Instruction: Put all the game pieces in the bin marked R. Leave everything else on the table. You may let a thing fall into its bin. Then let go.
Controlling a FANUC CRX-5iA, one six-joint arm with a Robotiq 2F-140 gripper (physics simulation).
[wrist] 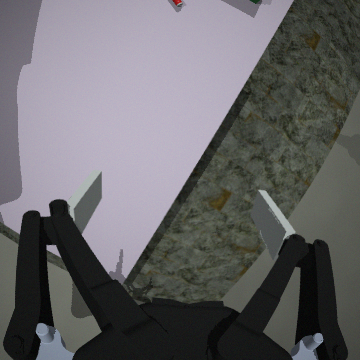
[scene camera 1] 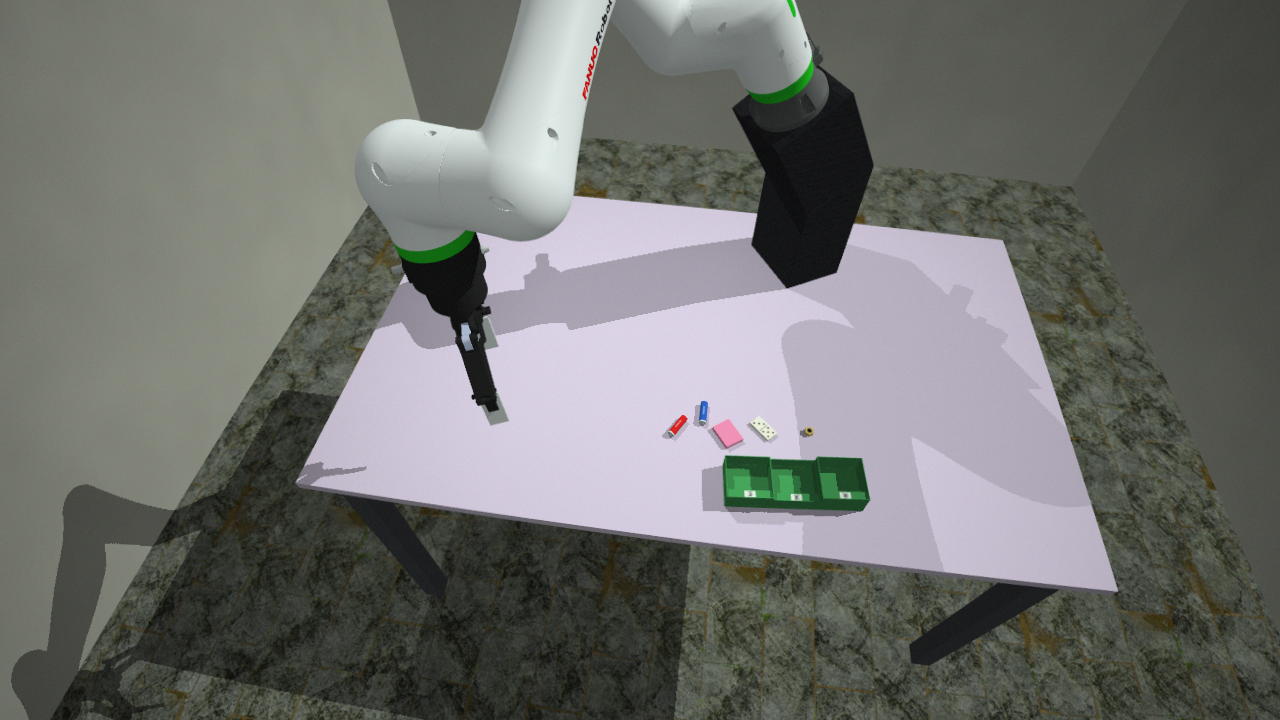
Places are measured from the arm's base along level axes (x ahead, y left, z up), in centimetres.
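Pixels of known places: gripper, fingertip midpoint: (wrist: 179, 194) (scene camera 1: 494, 382); arm's base, origin of the base link: (scene camera 1: 789, 100).
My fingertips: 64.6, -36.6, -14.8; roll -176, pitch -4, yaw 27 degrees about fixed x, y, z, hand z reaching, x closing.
For each thing: its top centre in the pictures, then the offset to it from my fingertips, as dx, dy, dz. Level surfaces: height alone.
- white domino with dark dots, middle of its top: (scene camera 1: 763, 427) -19.7, +42.9, -28.4
- pink block, middle of its top: (scene camera 1: 727, 432) -16.9, +36.2, -28.2
- small brass-coloured piece, middle of its top: (scene camera 1: 809, 430) -21.0, +51.8, -28.3
- green three-compartment bin, middle of its top: (scene camera 1: 796, 476) -8.3, +49.3, -24.5
- red cylinder, middle of its top: (scene camera 1: 677, 424) -16.4, +26.3, -27.7
- blue cylinder, middle of its top: (scene camera 1: 703, 410) -20.6, +30.8, -27.7
- lilac table, its level: dz -29.2
A white domino with dark dots (scene camera 1: 762, 428) lies flat on the table, between a pink block (scene camera 1: 727, 434) and a small brass-coloured piece (scene camera 1: 808, 431). A green three-compartment bin (scene camera 1: 795, 463) stands in front of them in the scene view; a corner of it (wrist: 255, 1) shows at the top of the wrist view. Its white labels are too small to read, so I cannot tell which compartment is R. No piece shows inside the compartments. My gripper (scene camera 1: 492, 372) (wrist: 179, 194) is wide open and empty, above the left part of the table, well away from the domino.
A red cylinder (scene camera 1: 677, 426) (wrist: 177, 2) and a blue cylinder (scene camera 1: 703, 412) lie left of the pink block. The lilac table (scene camera 1: 581, 465) (wrist: 125, 100) has its front edge below my gripper's right finger side in the wrist view. The black robot pedestal (scene camera 1: 810, 197) stands at the back.
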